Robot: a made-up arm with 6 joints. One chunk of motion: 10 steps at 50 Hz.
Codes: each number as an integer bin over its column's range. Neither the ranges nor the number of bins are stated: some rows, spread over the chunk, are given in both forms.
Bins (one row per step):
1: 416 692 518 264 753 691
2: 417 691 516 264 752 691
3: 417 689 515 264 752 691
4: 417 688 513 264 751 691
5: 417 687 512 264 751 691
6: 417 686 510 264 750 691
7: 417 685 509 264 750 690
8: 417 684 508 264 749 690
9: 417 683 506 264 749 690
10: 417 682 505 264 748 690
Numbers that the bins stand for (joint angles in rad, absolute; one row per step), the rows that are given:
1: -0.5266 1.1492 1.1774 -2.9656 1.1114 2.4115
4: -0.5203 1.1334 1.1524 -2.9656 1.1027 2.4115
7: -0.5203 1.1216 1.1325 -2.9656 1.0983 2.3989
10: -0.5203 1.1098 1.1125 -2.9656 1.0895 2.3989
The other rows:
2: -0.5203 1.1453 1.1674 -2.9656 1.1071 2.4115
3: -0.5203 1.1374 1.1624 -2.9656 1.1071 2.4115
5: -0.5203 1.1295 1.1474 -2.9656 1.1027 2.4115
6: -0.5203 1.1255 1.1374 -2.9656 1.0983 2.4115
8: -0.5203 1.1177 1.1275 -2.9656 1.0939 2.3989
9: -0.5203 1.1137 1.1175 -2.9656 1.0939 2.3989

